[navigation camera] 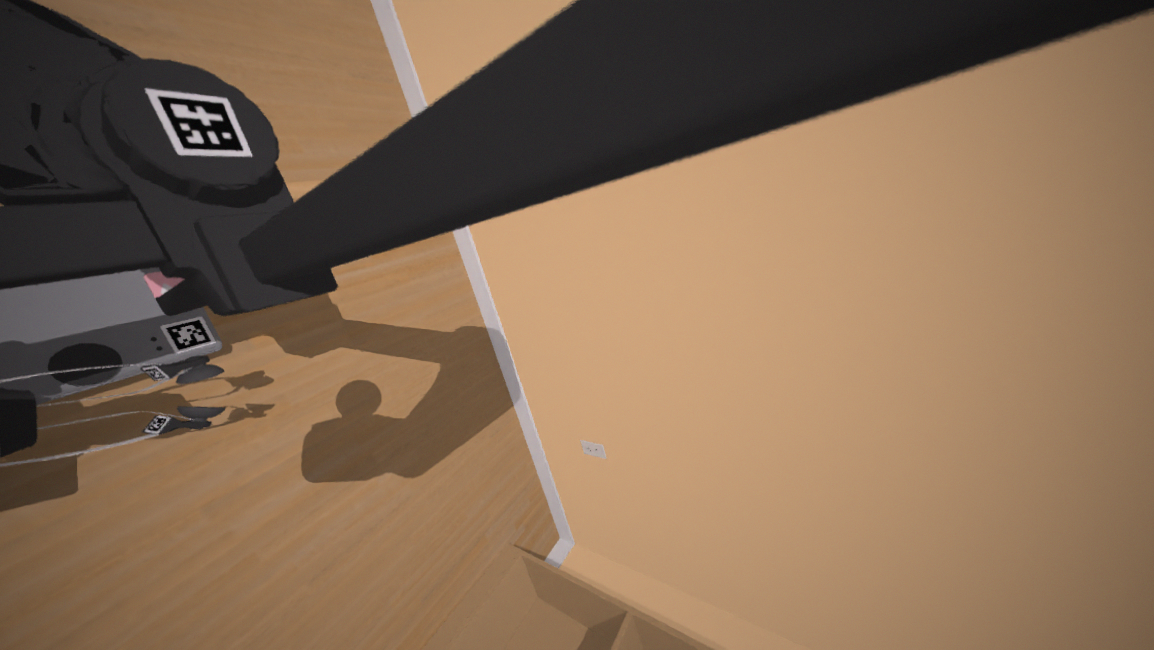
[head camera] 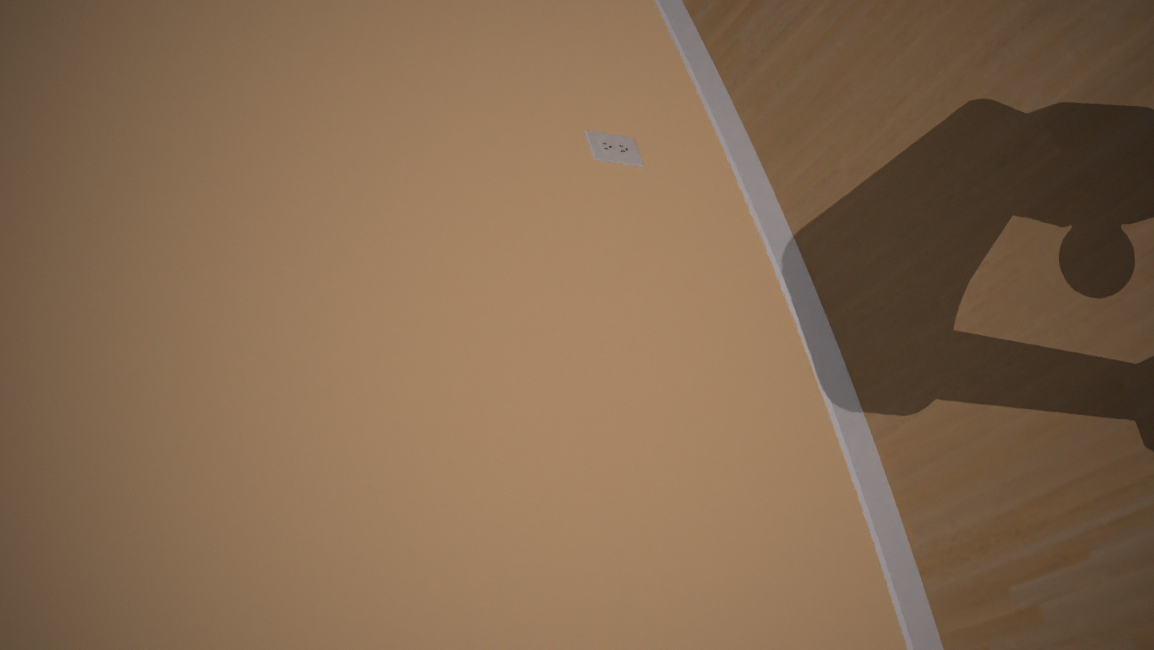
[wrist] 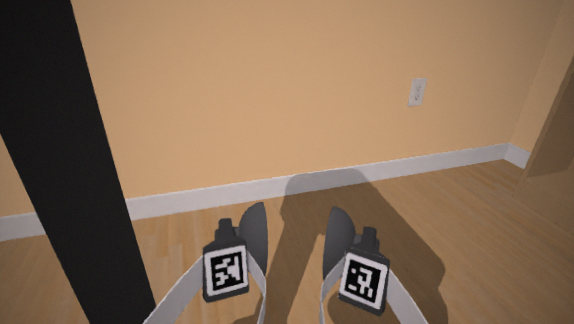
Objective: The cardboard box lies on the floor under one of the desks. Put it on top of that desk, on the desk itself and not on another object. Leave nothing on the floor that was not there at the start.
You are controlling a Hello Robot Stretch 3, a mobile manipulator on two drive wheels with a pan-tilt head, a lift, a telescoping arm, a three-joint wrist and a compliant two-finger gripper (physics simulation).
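Where they show: gripper, between the fingertips: (navigation camera: 221, 388); robot's base, origin of its link: (navigation camera: 87, 359).
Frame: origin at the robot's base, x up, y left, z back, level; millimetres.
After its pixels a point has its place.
Observation:
The cardboard box and the desks do not show in the head, navigation or wrist view. My gripper (wrist: 296, 228) @[y 91, x 612, z -59 mm] (navigation camera: 201, 392) @[y 91, x 612, z -59 mm] is open and empty, its two dark fingertips apart above the wooden floor (wrist: 175, 270) (navigation camera: 323, 557) @[y 167, x 0, z -718 mm]. In the navigation view it is at the lower left, under the dark wrist parts.
A tan wall (head camera: 403, 322) @[y 989, x 880, z -485 mm] (navigation camera: 807, 322) @[y 981, x 1176, z -304 mm] (wrist: 250, 100) with a white baseboard (head camera: 839, 419) @[y 966, x 82, z -283 mm] (wrist: 200, 196) stands in front. It bears an outlet (head camera: 614, 149) @[y 1001, x 403, z -854 mm] (navigation camera: 593, 448) @[y 998, x 408, z -848 mm] (wrist: 417, 92). A black mast (wrist: 75, 165) (navigation camera: 605, 104) @[y 117, x 1196, z 61 mm] crosses two views. Part of a wooden shelf unit (navigation camera: 686, 633) shows at the navigation view's bottom.

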